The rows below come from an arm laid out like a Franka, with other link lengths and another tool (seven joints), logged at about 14 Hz.
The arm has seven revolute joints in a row. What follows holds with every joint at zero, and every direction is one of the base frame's.
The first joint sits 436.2 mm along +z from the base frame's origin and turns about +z.
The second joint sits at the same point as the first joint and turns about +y.
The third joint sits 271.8 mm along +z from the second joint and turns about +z.
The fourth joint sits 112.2 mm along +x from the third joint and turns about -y.
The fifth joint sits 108.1 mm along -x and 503 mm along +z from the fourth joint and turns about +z.
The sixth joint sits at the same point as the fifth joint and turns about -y.
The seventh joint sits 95 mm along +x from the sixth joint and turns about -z.
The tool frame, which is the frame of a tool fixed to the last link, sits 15 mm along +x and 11 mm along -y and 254 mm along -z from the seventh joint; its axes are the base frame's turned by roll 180, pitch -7.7 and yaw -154.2 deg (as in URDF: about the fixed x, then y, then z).
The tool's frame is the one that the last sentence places.
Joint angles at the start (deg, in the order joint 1, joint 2, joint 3, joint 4, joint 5, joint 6, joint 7):
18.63, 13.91, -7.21, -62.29, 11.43, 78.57, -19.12
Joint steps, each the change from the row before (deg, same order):
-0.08, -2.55, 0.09, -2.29, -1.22, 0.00, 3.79
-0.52, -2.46, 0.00, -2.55, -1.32, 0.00, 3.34
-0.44, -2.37, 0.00, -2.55, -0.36, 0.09, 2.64
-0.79, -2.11, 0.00, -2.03, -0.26, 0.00, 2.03
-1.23, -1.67, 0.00, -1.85, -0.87, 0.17, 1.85
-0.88, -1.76, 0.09, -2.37, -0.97, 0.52, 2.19
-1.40, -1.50, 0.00, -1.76, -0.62, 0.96, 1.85
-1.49, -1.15, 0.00, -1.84, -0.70, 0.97, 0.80
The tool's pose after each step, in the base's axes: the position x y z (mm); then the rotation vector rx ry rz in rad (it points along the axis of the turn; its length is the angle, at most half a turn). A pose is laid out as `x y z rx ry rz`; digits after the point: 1 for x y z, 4 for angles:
723.4 196.1 662.1 1.4404 -2.7495 -0.1091
716.3 178.7 667.1 1.3332 -2.7914 -0.0934
708.2 167.2 671.2 1.2522 -2.8221 -0.0998
701.4 152.7 676.8 1.1801 -2.8513 -0.1055
698.3 131.0 678.6 1.0952 -2.8805 -0.0948
694.4 114.3 676.7 1.0100 -2.9047 -0.0830
694.2 92.6 678.7 0.9241 -2.9427 -0.0753
695.0 70.3 675.5 0.8596 -2.9652 -0.0636

